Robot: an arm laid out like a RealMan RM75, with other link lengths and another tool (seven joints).
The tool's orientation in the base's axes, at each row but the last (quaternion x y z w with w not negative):
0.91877, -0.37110, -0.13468, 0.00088
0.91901, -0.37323, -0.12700, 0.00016
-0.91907, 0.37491, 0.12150, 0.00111
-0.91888, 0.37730, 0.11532, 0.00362
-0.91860, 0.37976, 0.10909, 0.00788
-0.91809, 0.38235, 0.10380, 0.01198
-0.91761, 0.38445, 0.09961, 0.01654
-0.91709, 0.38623, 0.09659, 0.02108
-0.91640, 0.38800, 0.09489, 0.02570
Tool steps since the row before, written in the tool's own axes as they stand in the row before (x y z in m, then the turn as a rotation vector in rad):
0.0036, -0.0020, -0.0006, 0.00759, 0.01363, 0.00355
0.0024, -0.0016, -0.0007, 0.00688, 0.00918, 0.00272
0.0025, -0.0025, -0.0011, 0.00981, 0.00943, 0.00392
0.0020, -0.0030, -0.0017, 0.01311, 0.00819, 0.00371
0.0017, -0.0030, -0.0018, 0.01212, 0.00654, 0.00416
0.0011, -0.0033, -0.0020, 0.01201, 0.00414, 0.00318
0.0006, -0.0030, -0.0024, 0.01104, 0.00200, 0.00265
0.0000, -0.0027, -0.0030, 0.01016, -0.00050, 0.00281
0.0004, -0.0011, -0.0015, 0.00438, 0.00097, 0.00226
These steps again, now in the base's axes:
0.0040, -0.0011, -0.0005, -0.00495, -0.01470, -0.00391
0.0029, -0.0006, 0.0000, -0.00219, -0.01109, -0.00336
0.0037, 0.0000, 0.0003, -0.00061, -0.01317, -0.00516
0.0038, 0.0006, 0.0010, 0.00257, -0.01459, -0.00577
0.0036, 0.0008, 0.0012, 0.00295, -0.01268, -0.00611
0.0034, 0.0014, 0.0015, 0.00475, -0.01101, -0.00527
0.0029, 0.0014, 0.0021, 0.00569, -0.00888, -0.00466
0.0024, 0.0016, 0.0028, 0.00684, -0.00649, -0.00474
0.0013, 0.0003, 0.0014, 0.00194, -0.00350, -0.00304

